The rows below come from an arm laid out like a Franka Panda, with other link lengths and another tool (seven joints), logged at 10 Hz.
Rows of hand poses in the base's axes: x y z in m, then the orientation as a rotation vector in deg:
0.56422 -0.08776 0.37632 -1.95 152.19 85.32
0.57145 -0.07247 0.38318 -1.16 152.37 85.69
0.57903 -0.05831 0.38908 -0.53 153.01 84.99
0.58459 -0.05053 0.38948 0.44 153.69 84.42
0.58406 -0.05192 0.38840 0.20 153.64 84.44
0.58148 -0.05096 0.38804 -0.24 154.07 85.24
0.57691 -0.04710 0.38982 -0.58 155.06 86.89
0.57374 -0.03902 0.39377 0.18 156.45 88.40
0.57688 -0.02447 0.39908 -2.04 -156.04 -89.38
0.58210 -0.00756 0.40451 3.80 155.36 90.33
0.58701 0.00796 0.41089 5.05 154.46 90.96
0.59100 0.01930 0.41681 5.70 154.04 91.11
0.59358 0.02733 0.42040 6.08 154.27 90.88
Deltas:
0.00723 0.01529 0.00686 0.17 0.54 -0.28
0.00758 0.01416 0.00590 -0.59 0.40 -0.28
0.00556 0.00778 0.00040 -0.51 0.60 -0.42
-0.00053 -0.00139 -0.00108 0.02 -0.11 0.12
-0.00258 0.00096 -0.00036 0.31 0.52 0.63
-0.00457 0.00386 0.00178 0.61 1.34 1.02
-0.00317 0.00808 0.00395 0.41 1.94 0.54
0.00314 0.01455 0.00531 0.68 0.99 -0.80
0.00522 0.01691 0.00543 0.73 0.19 -1.18
0.00491 0.01552 0.00638 0.63 0.02 -0.92
0.00399 0.01134 0.00592 0.21 -0.02 -0.50
0.00258 0.00803 0.00359 -0.20 0.21 -0.16

